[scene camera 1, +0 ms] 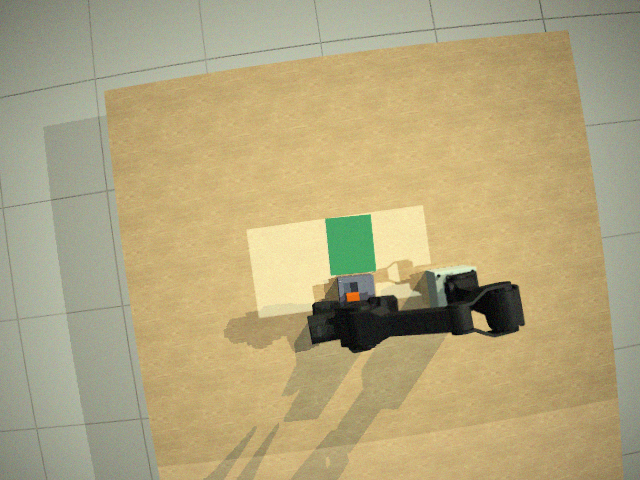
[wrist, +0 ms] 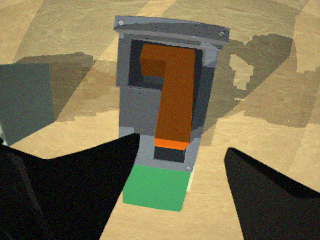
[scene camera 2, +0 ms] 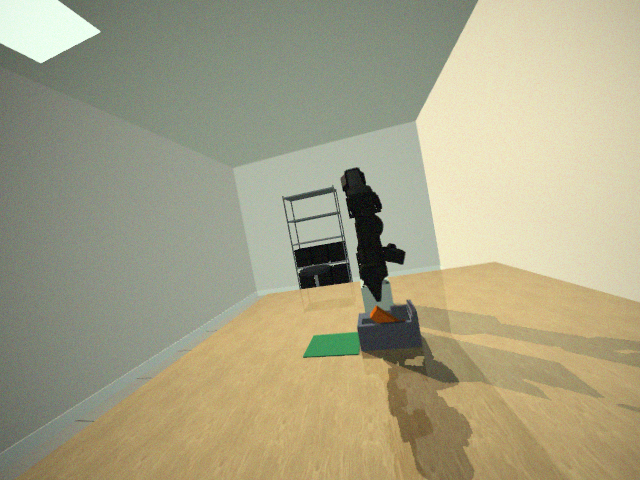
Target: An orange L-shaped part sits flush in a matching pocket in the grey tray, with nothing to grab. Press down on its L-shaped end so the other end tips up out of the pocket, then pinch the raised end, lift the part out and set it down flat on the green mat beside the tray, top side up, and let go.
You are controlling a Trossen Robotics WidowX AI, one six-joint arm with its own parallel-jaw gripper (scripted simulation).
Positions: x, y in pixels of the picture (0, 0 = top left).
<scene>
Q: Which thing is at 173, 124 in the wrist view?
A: An orange L-shaped part.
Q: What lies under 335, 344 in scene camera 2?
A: A green mat.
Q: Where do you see a green mat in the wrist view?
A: At 148, 187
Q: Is my gripper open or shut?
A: Open.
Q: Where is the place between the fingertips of my gripper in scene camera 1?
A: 352, 307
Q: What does my gripper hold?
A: Nothing.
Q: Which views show my gripper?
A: Scene camera 1, the wrist view and scene camera 2: all of them.
</scene>
